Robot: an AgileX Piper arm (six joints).
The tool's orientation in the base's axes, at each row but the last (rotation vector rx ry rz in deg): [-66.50, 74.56, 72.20]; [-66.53, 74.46, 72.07]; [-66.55, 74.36, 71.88]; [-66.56, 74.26, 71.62]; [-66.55, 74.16, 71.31]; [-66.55, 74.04, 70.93]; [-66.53, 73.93, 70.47]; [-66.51, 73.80, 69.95]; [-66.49, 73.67, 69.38]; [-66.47, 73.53, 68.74]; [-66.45, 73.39, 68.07]
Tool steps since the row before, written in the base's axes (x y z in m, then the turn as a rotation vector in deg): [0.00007, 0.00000, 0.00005, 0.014, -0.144, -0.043]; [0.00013, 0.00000, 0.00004, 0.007, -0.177, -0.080]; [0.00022, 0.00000, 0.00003, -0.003, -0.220, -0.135]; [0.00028, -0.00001, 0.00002, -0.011, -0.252, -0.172]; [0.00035, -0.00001, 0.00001, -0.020, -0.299, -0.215]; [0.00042, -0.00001, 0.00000, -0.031, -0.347, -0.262]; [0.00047, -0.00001, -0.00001, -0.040, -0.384, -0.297]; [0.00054, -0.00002, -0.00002, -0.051, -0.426, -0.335]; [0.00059, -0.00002, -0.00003, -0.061, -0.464, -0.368]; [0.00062, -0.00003, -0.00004, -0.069, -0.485, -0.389]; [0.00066, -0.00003, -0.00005, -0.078, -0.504, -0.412]
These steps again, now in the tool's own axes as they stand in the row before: [-0.00006, -0.00006, 0.00000, 0.044, -0.021, -0.143]; [-0.00005, -0.00013, 0.00000, 0.082, -0.018, -0.175]; [-0.00005, -0.00022, 0.00000, 0.138, -0.014, -0.218]; [-0.00004, -0.00028, 0.00000, 0.176, -0.010, -0.249]; [-0.00004, -0.00035, 0.00000, 0.220, -0.006, -0.296]; [-0.00003, -0.00042, 0.00000, 0.269, 0.000, -0.343]; [-0.00002, -0.00047, 0.00001, 0.305, 0.005, -0.380]; [-0.00002, -0.00054, 0.00000, 0.344, 0.012, -0.422]; [0.00000, -0.00059, 0.00001, 0.378, 0.018, -0.459]; [0.00001, -0.00062, 0.00000, 0.400, 0.024, -0.480]; [0.00002, -0.00066, 0.00001, 0.424, 0.031, -0.499]
